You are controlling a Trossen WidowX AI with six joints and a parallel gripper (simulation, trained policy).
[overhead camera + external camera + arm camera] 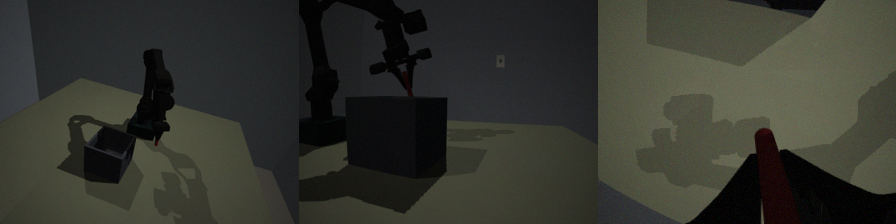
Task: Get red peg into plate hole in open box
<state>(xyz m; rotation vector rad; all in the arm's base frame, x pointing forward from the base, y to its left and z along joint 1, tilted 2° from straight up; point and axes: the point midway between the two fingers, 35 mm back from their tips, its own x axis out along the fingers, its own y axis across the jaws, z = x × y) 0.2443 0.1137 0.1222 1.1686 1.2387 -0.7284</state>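
Right now the pale plate is 7 cm ahead of my gripper tip, 18 cm to the right of it and 11 cm below it. Also, from my gripper tip: red peg 1 cm above.
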